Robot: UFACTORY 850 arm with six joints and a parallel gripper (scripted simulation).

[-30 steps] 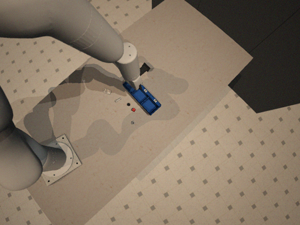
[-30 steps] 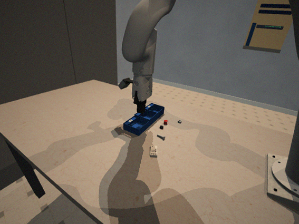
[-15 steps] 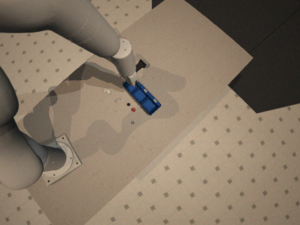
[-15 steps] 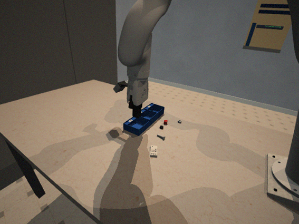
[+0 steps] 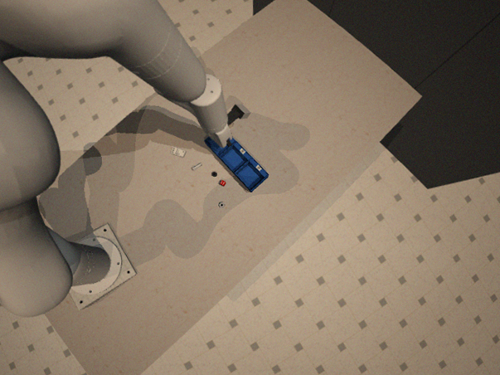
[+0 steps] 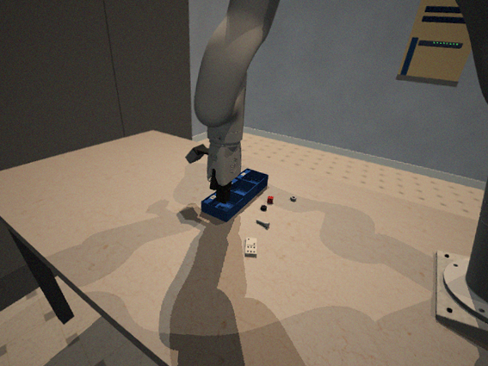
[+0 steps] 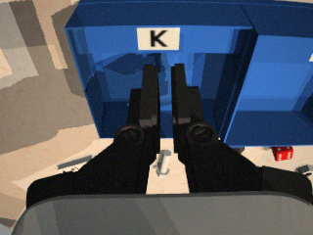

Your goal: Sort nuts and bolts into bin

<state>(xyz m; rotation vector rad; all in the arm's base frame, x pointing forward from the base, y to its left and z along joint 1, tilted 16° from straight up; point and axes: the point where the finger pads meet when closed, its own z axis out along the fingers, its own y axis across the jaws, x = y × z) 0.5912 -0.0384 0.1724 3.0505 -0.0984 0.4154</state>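
Now: the black nut 100 mm behind my hand, 50 mm to the right of it and 40 mm below it. The rest, counted from my hand: blue bin (10 mm behind, 80 mm to the right, 30 mm below); then red die (110 mm behind, 100 mm to the right, 40 mm below); then grey bolt (130 mm behind, 20 mm to the left, 40 mm below).
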